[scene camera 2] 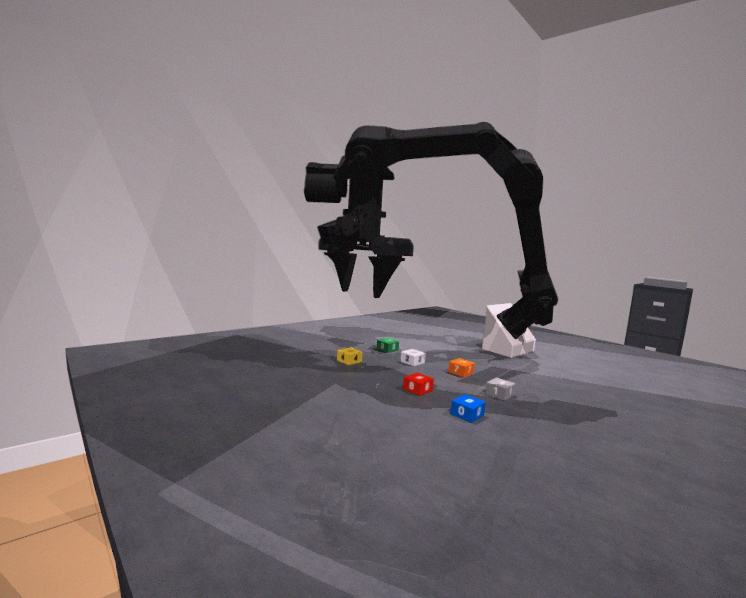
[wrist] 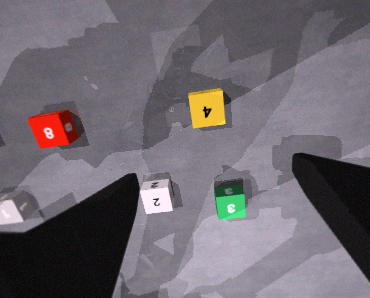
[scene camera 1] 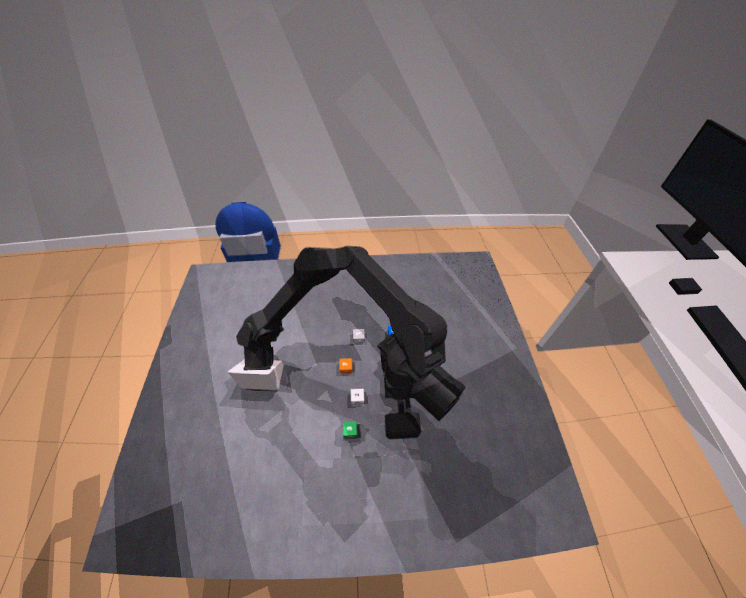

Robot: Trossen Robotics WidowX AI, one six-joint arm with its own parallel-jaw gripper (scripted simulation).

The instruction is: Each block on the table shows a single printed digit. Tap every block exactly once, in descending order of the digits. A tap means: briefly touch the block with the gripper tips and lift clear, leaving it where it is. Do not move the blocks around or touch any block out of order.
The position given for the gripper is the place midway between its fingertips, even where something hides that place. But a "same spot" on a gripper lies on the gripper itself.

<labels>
gripper: scene camera 2; wrist; scene camera 1 396, 402
same spot on gripper: [wrist: 86, 243] = [scene camera 2: 373, 270]
</labels>
